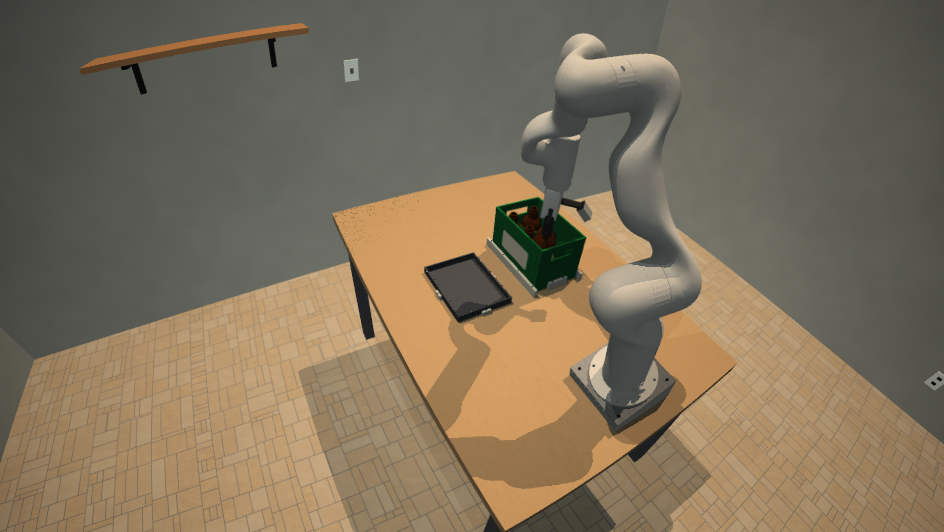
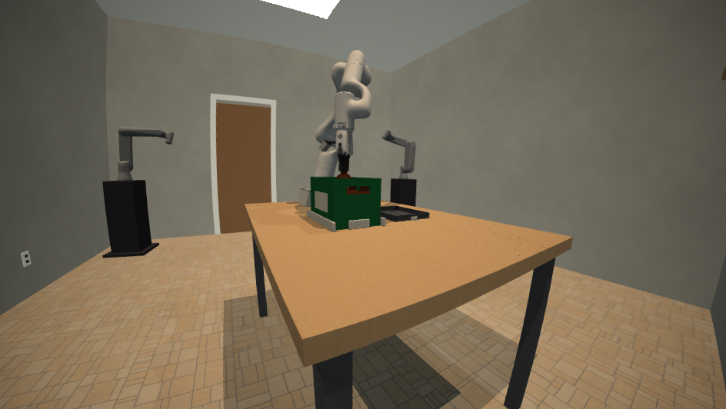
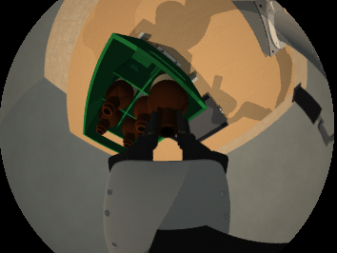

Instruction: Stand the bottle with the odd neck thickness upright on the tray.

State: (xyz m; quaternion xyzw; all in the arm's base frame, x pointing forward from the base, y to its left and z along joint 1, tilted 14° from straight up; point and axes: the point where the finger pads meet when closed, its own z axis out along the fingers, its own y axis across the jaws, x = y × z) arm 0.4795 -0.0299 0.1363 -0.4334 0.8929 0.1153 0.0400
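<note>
My gripper is now 7 cm above the brown bottle. Also, from my hand: black tray 4 cm ahead, 24 cm to the left, 21 cm below; then green crate 9 cm ahead, 3 cm to the right, 14 cm below.
</note>
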